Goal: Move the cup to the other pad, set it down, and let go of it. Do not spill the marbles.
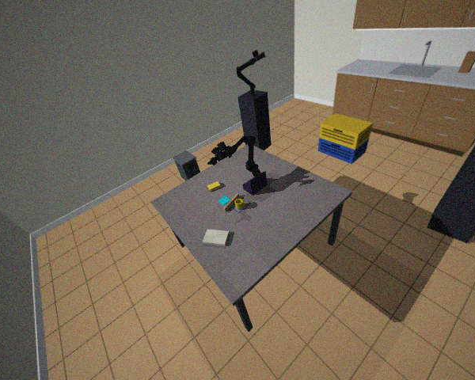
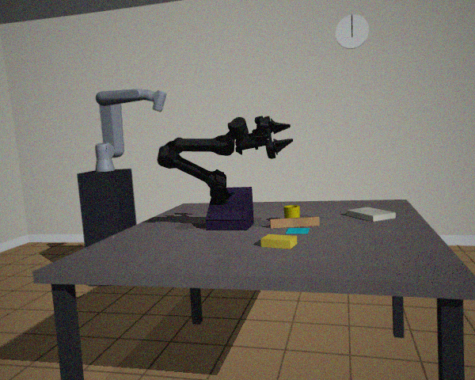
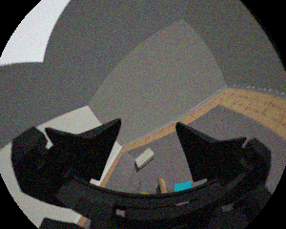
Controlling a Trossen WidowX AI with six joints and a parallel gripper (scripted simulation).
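The yellow cup lies 2 cm behind my gripper tip, 24 cm to the left of it and 36 cm below it. Round my gripper tip: cyan pad: 1 cm ahead, 7 cm to the left, 41 cm below; then yellow block: 6 cm behind, 15 cm to the right, 38 cm below; then tan wooden bar: 15 cm to the left, 39 cm below.
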